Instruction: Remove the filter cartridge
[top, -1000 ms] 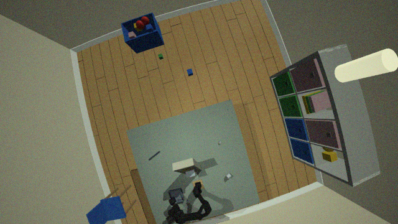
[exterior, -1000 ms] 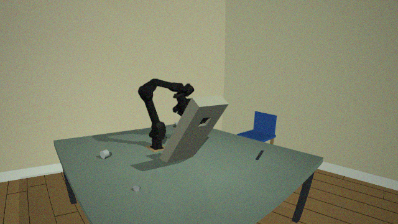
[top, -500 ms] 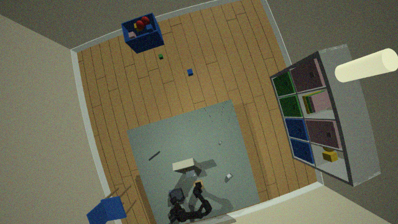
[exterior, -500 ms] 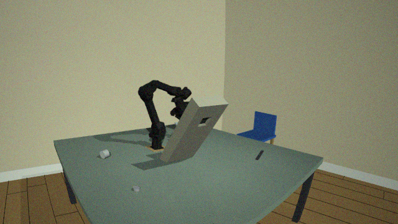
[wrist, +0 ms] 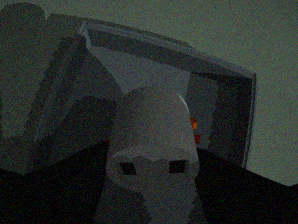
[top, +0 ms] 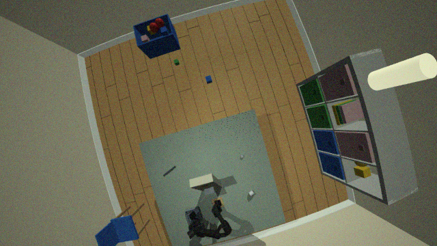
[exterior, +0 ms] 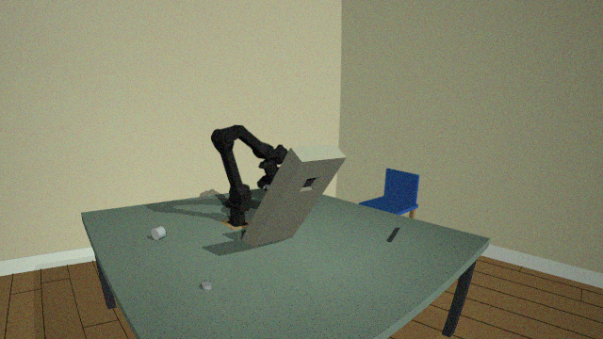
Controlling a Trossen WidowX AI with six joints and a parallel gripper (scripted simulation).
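My gripper tip is now right at the round filter cartridge. From my gripper tip the other things lie so: small grey lump (9 cm ahead, 65 cm to the right, 3 cm below); then grey square tray (1 cm to the left, 4 cm below).
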